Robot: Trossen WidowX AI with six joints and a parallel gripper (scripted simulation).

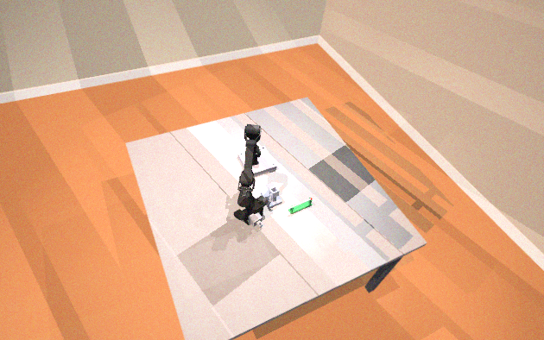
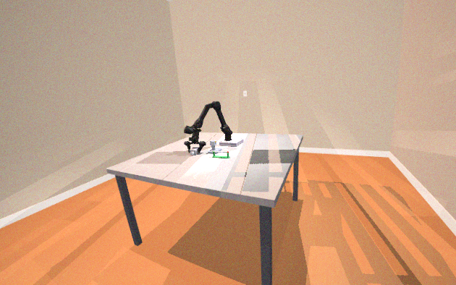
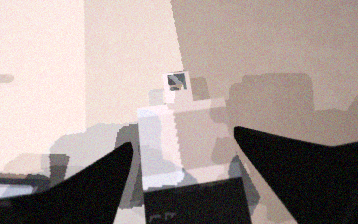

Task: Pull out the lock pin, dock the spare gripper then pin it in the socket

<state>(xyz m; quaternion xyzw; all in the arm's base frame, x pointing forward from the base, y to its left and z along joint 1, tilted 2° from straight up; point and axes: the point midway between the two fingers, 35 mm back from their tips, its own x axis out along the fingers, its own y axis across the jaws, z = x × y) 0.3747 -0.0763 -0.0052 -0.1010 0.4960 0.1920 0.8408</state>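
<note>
My gripper tip is 1 cm below the spare gripper. From my gripper tip the other things lie so: mount 13 cm to the left, 12 cm behind, 4 cm above; then green pin holder 27 cm to the left, 4 cm behind, 1 cm above.
</note>
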